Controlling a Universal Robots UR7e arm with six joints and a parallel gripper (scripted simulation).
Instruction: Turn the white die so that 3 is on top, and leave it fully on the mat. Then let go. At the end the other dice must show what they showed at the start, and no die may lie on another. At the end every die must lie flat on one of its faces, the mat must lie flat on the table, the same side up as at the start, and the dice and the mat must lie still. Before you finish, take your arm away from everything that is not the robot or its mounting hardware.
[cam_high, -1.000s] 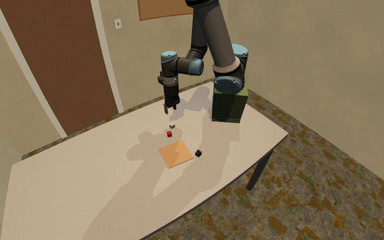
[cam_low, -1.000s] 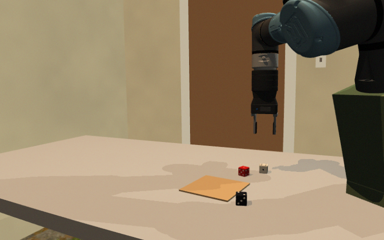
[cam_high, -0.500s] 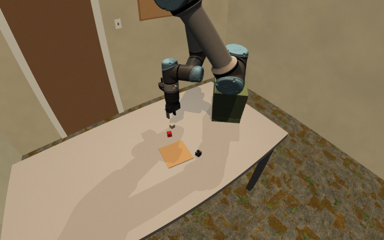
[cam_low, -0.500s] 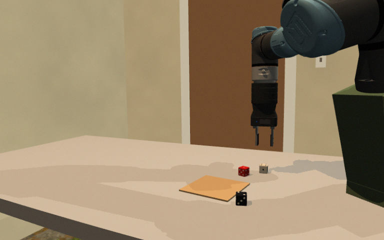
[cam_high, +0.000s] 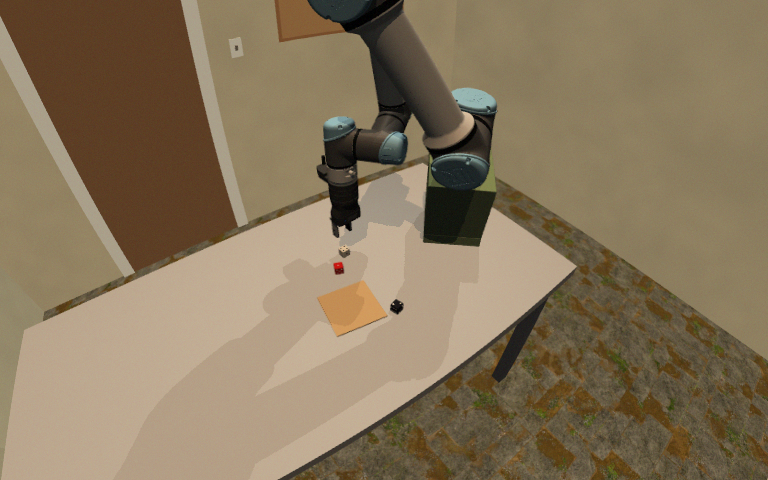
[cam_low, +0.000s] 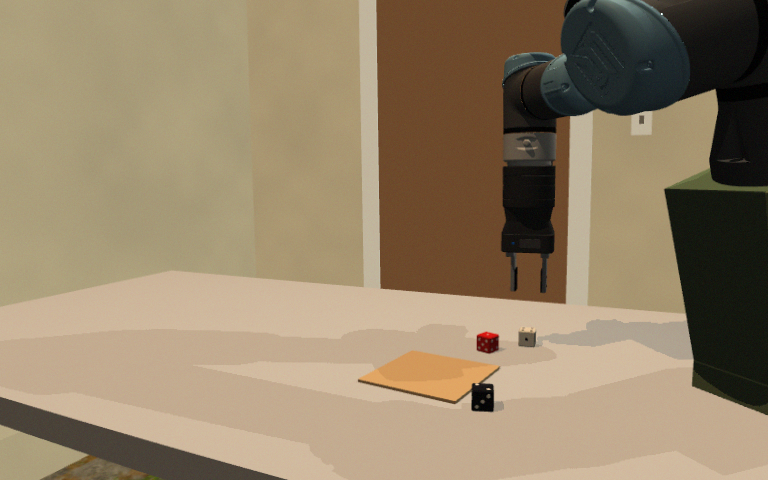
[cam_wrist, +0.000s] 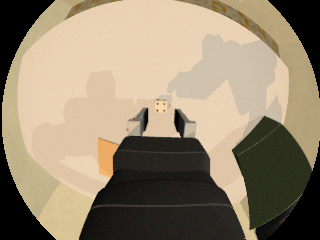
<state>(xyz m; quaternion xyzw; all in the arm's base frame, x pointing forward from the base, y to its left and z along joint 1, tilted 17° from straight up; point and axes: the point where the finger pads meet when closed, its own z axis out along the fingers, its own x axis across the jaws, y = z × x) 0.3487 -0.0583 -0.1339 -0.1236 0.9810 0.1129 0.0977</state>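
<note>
Now: hand 90 mm above the white die. Also, from my hand: orange mat: 60 mm ahead, 200 mm to the left, 100 mm below; then black die: 40 mm behind, 250 mm to the left, 90 mm below; then red die: 40 mm ahead, 60 mm to the left, 90 mm below.
</note>
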